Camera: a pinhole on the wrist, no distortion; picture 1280 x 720 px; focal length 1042.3 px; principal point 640.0 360.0 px. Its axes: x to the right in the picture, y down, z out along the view. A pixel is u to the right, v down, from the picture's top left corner.
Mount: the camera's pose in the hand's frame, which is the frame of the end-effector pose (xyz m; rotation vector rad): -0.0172 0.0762 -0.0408 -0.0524 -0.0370 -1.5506
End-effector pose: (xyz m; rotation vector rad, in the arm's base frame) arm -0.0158 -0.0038 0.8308 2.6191 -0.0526 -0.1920
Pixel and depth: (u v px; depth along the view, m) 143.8 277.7 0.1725
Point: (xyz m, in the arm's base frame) -0.0651 -0.2094 0.8084
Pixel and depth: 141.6 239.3 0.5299
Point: -0.1635 -0.5412 0.6095
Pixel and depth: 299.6 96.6 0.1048
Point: -0.0680 -0.1317 0.8400
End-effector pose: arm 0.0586 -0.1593 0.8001 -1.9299 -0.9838 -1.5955
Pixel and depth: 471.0 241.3 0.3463
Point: 0.3649 -0.0511 0.6923
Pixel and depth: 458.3 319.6 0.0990
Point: 0.1690 -0.1868 0.7769
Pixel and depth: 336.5 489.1 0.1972
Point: 0.2681 -0.1406 0.7868
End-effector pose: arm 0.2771 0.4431 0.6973 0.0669 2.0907 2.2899
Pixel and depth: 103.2 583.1 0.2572
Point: 0.2517 0.6316 0.9396
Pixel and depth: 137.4 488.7 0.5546
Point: 0.2552 0.9060 1.1172
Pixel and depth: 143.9 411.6 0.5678
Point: 0.2962 0.9167 1.1210
